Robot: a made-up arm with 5 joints.
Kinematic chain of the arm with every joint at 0, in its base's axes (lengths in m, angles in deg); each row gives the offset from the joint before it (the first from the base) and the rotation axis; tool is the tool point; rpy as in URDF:
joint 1: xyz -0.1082 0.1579 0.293 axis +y
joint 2: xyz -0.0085 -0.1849 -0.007 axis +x
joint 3: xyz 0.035 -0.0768 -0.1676 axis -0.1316 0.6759 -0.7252
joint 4: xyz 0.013 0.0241 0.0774 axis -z
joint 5: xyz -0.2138 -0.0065 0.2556 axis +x
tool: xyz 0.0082 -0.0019 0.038 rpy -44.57 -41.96 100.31
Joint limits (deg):
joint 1: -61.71..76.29
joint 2: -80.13..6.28
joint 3: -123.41..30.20
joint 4: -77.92..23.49
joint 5: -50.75..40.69
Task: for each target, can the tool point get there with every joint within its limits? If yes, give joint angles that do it. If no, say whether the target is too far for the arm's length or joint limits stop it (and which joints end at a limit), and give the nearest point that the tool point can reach.
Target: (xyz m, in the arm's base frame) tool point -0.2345 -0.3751 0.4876
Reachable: yes | joints 45.37 -7.42 -59.99 -17.19 13.42
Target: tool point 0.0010 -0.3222 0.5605
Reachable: yes | joints 47.61 -35.85 -67.86 -51.63 -3.64
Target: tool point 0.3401 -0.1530 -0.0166
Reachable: no: joint limits stop it (at a limit: joint 1, joint 3, joint 4, joint 5) | nearest point 0.1956 -0.1286 0.2738 | short by 0.325 m
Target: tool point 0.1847 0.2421 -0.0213
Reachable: no: joint limits stop it (at a limit: joint 1, joint 2, joint 3, joint 4) | nearest point 0.1743 0.1254 0.2704 | short by 0.314 m
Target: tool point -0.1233 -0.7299 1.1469
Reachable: no: too far | nearest point -0.1156 -0.3726 0.7092 | short by 0.565 m
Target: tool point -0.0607 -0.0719 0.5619
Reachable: yes | joints 51.80 -14.16 -4.25 -6.88 -7.49
